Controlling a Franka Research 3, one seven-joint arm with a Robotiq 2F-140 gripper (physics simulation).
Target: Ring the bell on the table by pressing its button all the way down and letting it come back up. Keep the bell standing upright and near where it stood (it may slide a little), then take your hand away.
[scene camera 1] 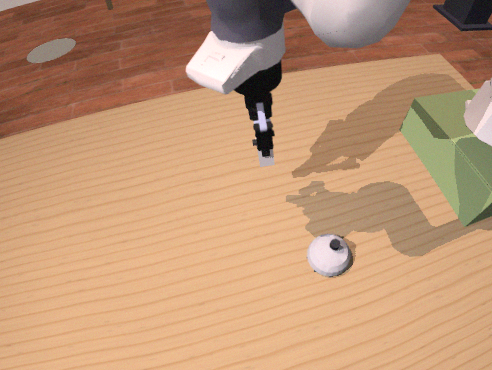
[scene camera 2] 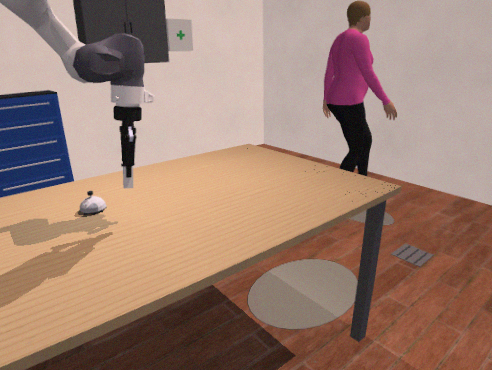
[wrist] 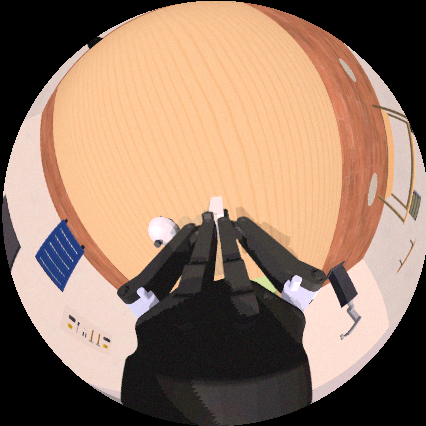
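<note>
The bell (scene camera 1: 328,257) (scene camera 2: 93,205) (wrist: 162,229) is a whitish dome with a small black button (scene camera 1: 335,244) (scene camera 2: 90,193) (wrist: 158,243) on top. It stands upright on the wooden table (scene camera 1: 150,250) (scene camera 2: 225,200) (wrist: 200,100). My gripper (scene camera 1: 266,159) (scene camera 2: 128,179) (wrist: 217,204) is shut with nothing between its fingers, the pale tips pointing down. It hangs above the table, to one side of the bell and apart from it. In the wrist view the bell is left of the fingertips, close to the left finger linkage.
A green block-shaped base (scene camera 1: 440,160) with the white robot arm's foot on it stands at the right in the first scene view. The table's far edge lies behind the gripper there. A person in a pink top (scene camera 2: 350,70) stands beyond the table. A blue drawer cabinet (scene camera 2: 32,145) is behind it.
</note>
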